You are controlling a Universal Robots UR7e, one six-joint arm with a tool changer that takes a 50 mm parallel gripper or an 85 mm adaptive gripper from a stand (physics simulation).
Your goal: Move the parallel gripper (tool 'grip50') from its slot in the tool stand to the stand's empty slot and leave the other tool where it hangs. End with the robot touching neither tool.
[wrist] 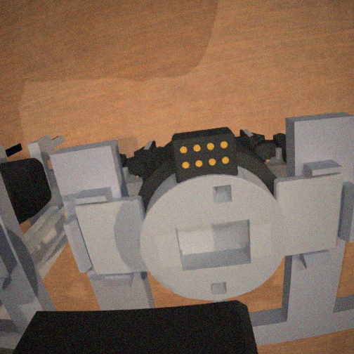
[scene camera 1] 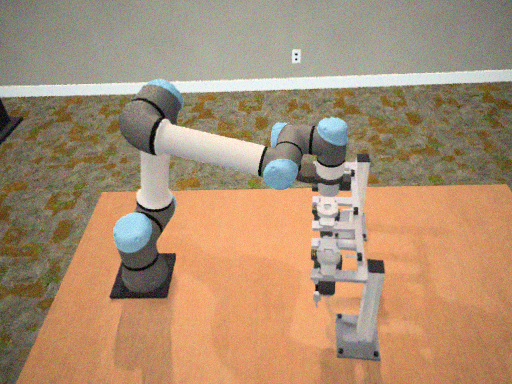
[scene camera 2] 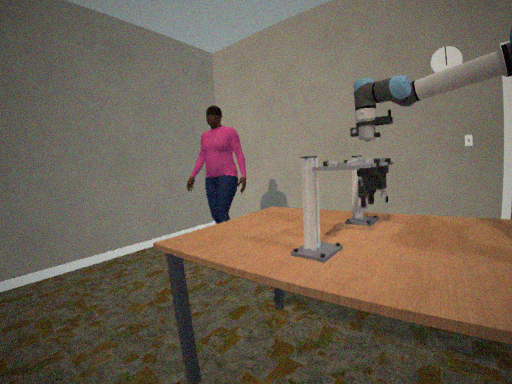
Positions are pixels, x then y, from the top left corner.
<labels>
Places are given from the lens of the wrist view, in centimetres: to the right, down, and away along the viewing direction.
adaptive gripper (wrist: pixel 209 219): 1, 2, 11
tool stand (wrist: pixel 88 173): -4, 0, 12
</labels>
